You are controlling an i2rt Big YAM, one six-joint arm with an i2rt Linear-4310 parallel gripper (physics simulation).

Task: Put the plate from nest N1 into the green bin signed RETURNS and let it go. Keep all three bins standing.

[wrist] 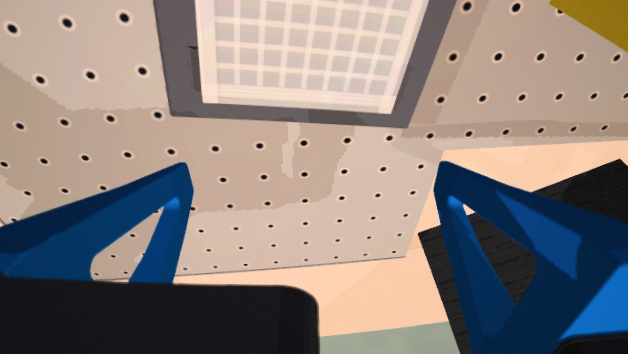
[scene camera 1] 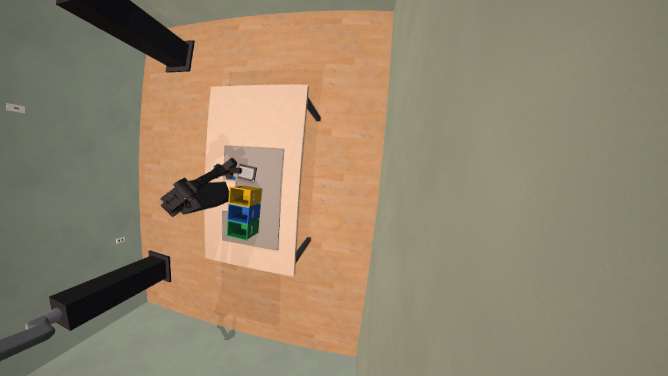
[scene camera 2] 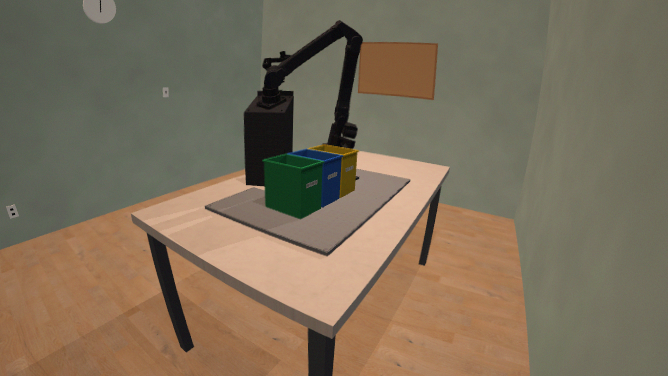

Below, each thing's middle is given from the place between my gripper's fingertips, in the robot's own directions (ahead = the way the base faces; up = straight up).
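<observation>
I can see the white gridded plate (wrist: 336,62), and it's 40 mm below my hand and 70 mm ahead of it; going by their middles, that plate is the nearest to my hand of the things named here. The yellow bin (scene camera 2: 349,161) is 30 mm above my hand, 130 mm ahead of it and 180 mm to the right of it. The blue bin (scene camera 2: 331,170), that's 30 mm above my hand, 130 mm ahead of it and 310 mm to the right of it. And the green bin (scene camera 2: 293,185) is 30 mm above my hand, 130 mm ahead and 440 mm to the right of it, which makes the green bin the farthest from my hand of the things named here, going by their middles.
</observation>
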